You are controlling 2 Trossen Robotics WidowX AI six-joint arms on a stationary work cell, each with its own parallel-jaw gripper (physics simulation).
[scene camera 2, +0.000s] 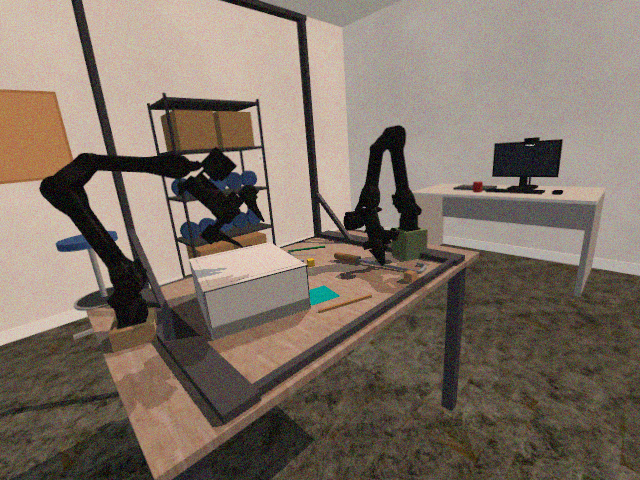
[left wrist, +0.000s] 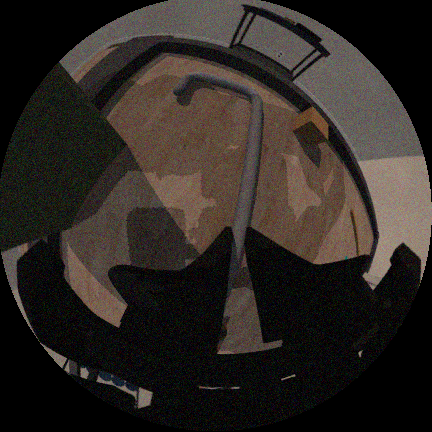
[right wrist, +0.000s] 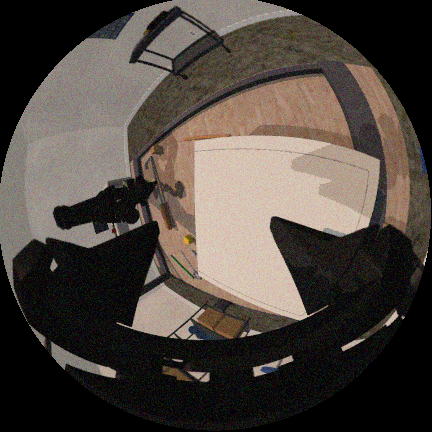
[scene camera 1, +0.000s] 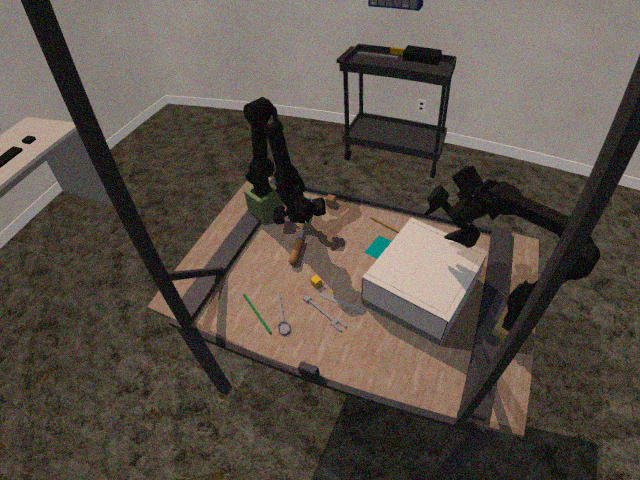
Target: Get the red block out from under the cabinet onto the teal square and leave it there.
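Where they show: left gripper, fingertip midpoint: (scene camera 2: 383,265) (left wrist: 237,232) (right wrist: 156,181) (scene camera 1: 306,222); right gripper, fingertip midpoint: (scene camera 2: 253,234) (right wrist: 214,224) (scene camera 1: 435,225); left arm's base, origin of the base link: (scene camera 2: 409,228) (right wrist: 125,191) (scene camera 1: 262,190); right arm's base, origin of the base link: (scene camera 2: 133,319).
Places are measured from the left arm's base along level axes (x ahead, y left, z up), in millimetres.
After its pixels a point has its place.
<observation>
The white cabinet (scene camera 1: 421,263) {x 646, y 89, z 22 mm} (scene camera 2: 258,304) {x 652, y 251, z -52 mm} (right wrist: 240,195) {x 606, y 159, z 22 mm} stands on the table. The red block does not show in any view; the space under the cabinet is hidden. The teal square (scene camera 1: 377,246) {x 429, y 152, z -112 mm} (scene camera 2: 324,295) {x 440, y 171, z -113 mm} lies beside the cabinet. A hooked grey rod with a wooden handle (scene camera 1: 296,253) {x 267, y -79, z -81 mm} (scene camera 2: 347,257) {x 254, y -49, z -88 mm} (left wrist: 254,130) {x 114, y 129, z -100 mm} (right wrist: 167,215) {x 262, y -58, z -97 mm} lies on the table. My left gripper (scene camera 1: 306,223) {x 161, y 64, z -104 mm} (scene camera 2: 381,260) {x 161, y 64, z -104 mm} (left wrist: 237,232) {x 161, y 64, z -104 mm} is shut on the rod's shaft, between handle and hook. My right gripper (scene camera 1: 438,224) {x 630, y 160, z 116 mm} (scene camera 2: 251,233) {x 630, y 160, z 116 mm} (right wrist: 214,224) {x 630, y 160, z 116 mm} is open and empty, above the cabinet.
A green box (scene camera 1: 261,204) {x 49, y -45, z -10 mm} (scene camera 2: 410,243) {x 29, y 50, z -44 mm} stands by the left arm's base. An orange block (scene camera 1: 330,197) {x 146, y 207, z -83 mm} (scene camera 2: 410,275) {x 156, y 222, z -88 mm} (left wrist: 312,117) {x 136, y 196, z -83 mm} is near the hook. A yellow cube (scene camera 1: 315,281) {x 396, y -115, z -88 mm} (right wrist: 189,240) {x 403, y -104, z -96 mm}, a green stick (scene camera 1: 256,313) {x 342, y -320, z -107 mm}, a wrench (scene camera 1: 324,312) {x 491, y -170, z -107 mm} and a thin wooden stick (scene camera 2: 344,303) {x 410, y 257, z -108 mm} lie on the table.
</observation>
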